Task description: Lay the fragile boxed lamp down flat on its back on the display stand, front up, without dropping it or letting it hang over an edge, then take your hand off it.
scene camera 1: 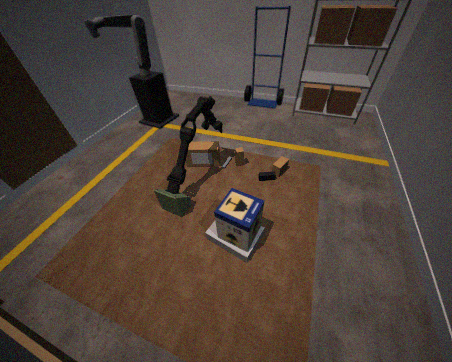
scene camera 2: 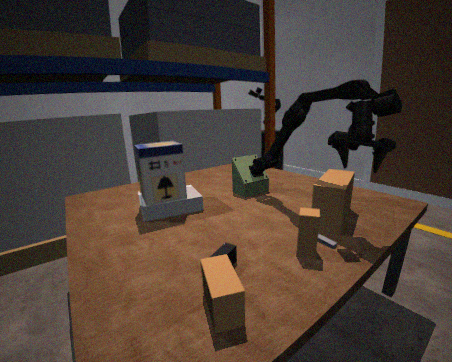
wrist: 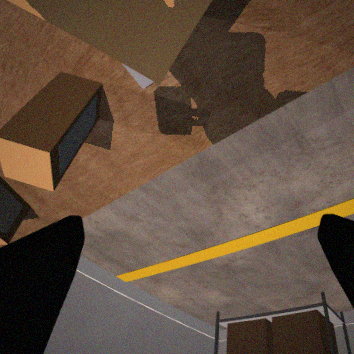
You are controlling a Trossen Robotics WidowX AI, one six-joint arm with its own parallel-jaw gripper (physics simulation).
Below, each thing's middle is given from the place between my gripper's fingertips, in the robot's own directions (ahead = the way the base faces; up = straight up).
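Labels:
Stand (scene camera 2: 194, 202): my gripper is 19 cm above it, 43 cm short of it and 59 cm to the left of it.

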